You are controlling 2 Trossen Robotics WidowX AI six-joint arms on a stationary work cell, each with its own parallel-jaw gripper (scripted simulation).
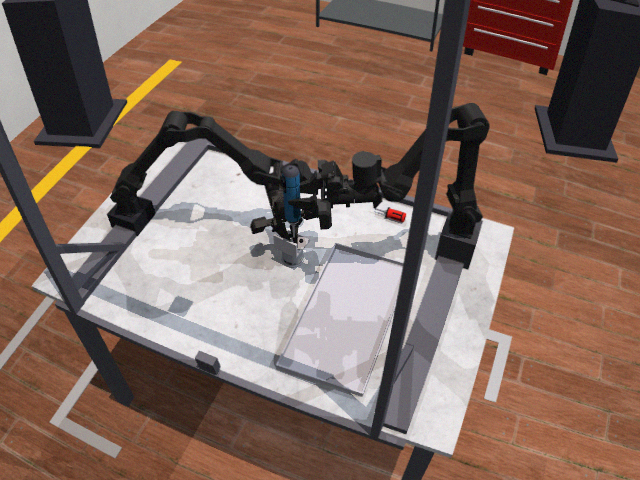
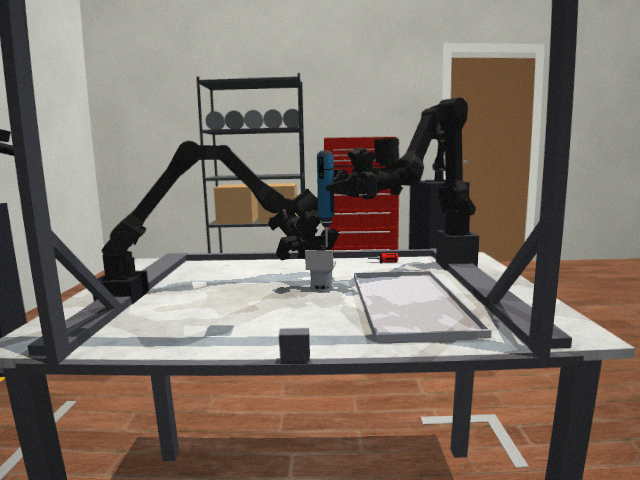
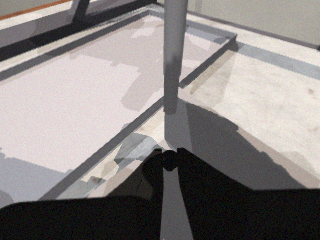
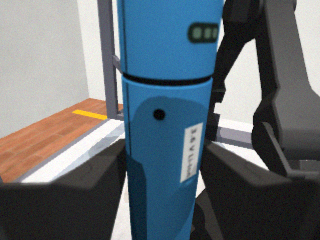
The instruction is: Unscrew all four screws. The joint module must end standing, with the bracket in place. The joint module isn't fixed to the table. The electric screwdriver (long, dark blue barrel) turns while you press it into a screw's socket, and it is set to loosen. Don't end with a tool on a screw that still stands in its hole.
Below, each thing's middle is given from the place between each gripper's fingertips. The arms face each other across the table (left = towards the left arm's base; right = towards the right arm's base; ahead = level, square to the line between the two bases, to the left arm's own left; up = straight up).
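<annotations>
Relative to the shallow tray [image 1: 336, 337], my left hand is 170 mm past it, 170 mm to the left of it and 80 mm above it.
The shallow tray is 130 mm to the right of my right hand, 150 mm behind it and 260 mm below it. By its middle, the shallow tray is nearer to my left hand than to my right hand.
</annotations>
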